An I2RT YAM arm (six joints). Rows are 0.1 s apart.
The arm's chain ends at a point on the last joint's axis. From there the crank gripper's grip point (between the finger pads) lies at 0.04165 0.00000 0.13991 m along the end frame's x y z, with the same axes.
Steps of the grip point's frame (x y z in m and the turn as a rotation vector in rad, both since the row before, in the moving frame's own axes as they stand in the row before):
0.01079, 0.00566, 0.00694, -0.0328, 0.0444, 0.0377
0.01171, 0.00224, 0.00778, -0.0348, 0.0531, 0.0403
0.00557, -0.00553, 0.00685, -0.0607, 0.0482, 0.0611
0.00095, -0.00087, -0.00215, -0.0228, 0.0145, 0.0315
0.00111, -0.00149, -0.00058, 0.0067, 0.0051, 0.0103
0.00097, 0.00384, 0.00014, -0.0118, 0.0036, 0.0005
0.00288, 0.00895, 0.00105, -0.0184, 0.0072, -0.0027
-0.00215, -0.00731, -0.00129, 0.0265, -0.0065, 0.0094
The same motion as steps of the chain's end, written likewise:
0.00474, -0.00058, 0.00903, -0.0328, 0.0444, 0.0377
0.00448, -0.00441, 0.01030, -0.0348, 0.0531, 0.0403
-0.00078, -0.01669, 0.00935, -0.0607, 0.0482, 0.0611
-0.00100, -0.00540, -0.00148, -0.0228, 0.0145, 0.0315
0.00039, -0.00099, -0.00036, 0.0067, 0.0051, 0.0103
0.00047, 0.00217, 0.00030, -0.0118, 0.0036, 0.0005
0.00187, 0.00649, 0.00138, -0.0184, 0.0072, -0.0027
-0.00126, -0.00399, -0.00151, 0.0265, -0.0065, 0.0094

